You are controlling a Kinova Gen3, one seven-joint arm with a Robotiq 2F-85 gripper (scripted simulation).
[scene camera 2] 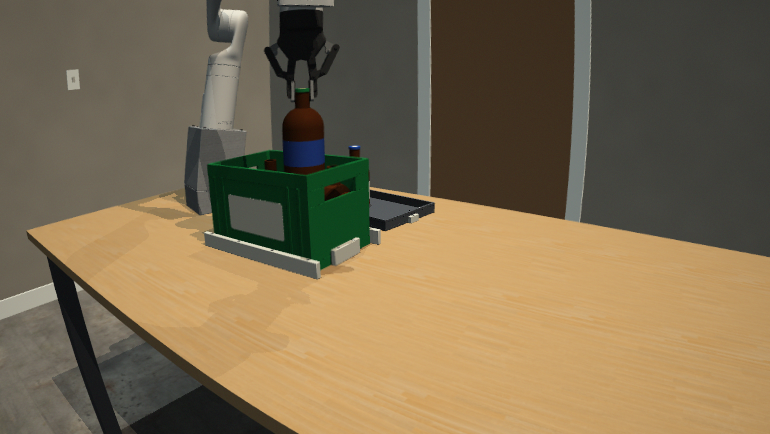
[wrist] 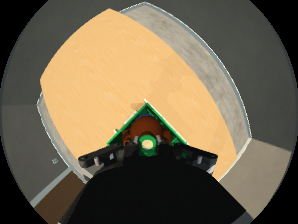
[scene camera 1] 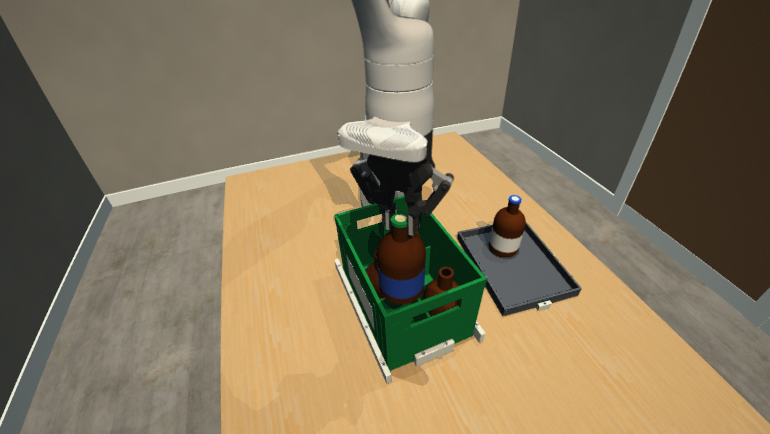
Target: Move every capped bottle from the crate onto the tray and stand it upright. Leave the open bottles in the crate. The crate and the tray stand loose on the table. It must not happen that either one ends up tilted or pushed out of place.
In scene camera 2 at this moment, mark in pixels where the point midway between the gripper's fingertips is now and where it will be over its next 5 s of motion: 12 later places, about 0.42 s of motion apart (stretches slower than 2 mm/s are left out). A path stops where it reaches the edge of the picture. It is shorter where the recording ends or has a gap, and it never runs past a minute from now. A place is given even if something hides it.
My gripper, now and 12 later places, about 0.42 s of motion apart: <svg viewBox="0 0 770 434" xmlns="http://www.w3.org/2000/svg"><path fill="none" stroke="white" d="M302 101L301 90L301 88L302 89L305 89L310 88L317 87L324 86L331 86L337 86L344 85L350 85L355 85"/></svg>
